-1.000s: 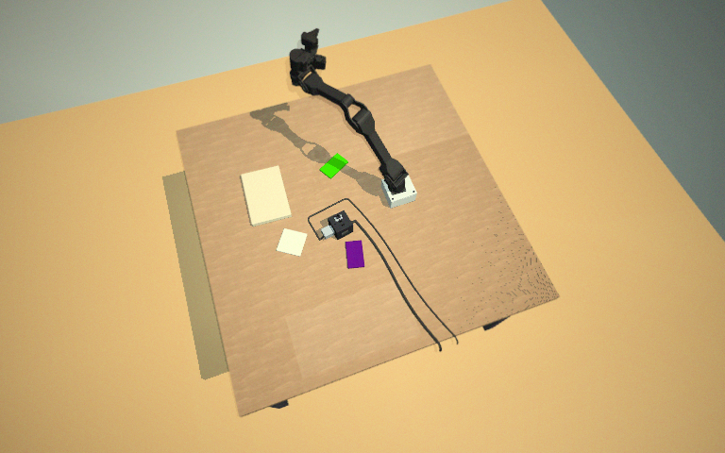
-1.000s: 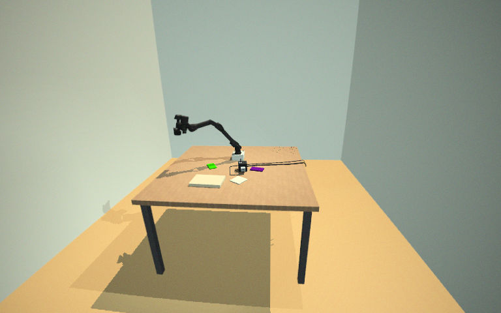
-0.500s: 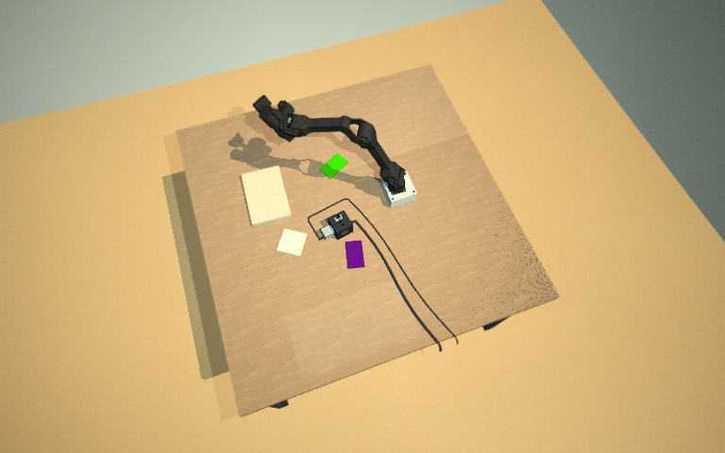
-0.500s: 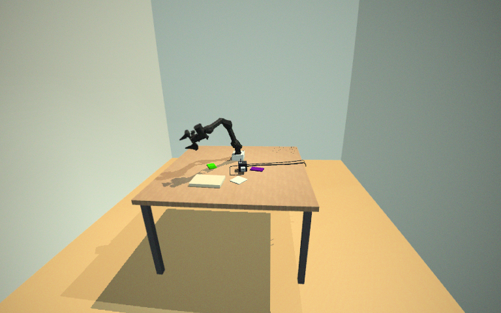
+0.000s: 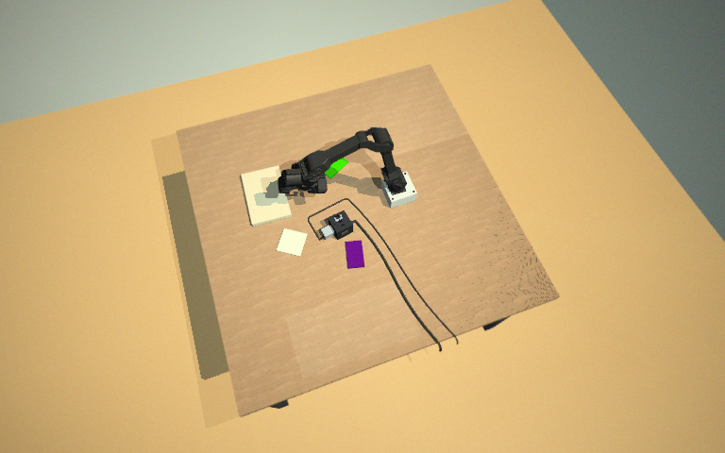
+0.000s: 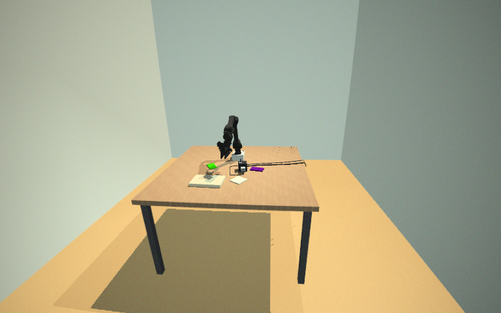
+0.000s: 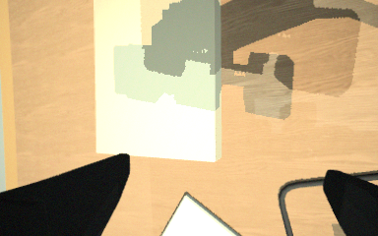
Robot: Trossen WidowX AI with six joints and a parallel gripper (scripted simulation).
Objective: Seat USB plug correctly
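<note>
My gripper tip is now 14 cm past the dark USB plug, 12 cm to the right of it and 6 cm above it. Round my gripper tip: green card: 19 cm behind, 17 cm to the right, 15 cm below; cream slab: 13 cm ahead, 10 cm to the right, 14 cm below; small white square: 7 cm ahead, 14 cm to the left, 15 cm below.
</note>
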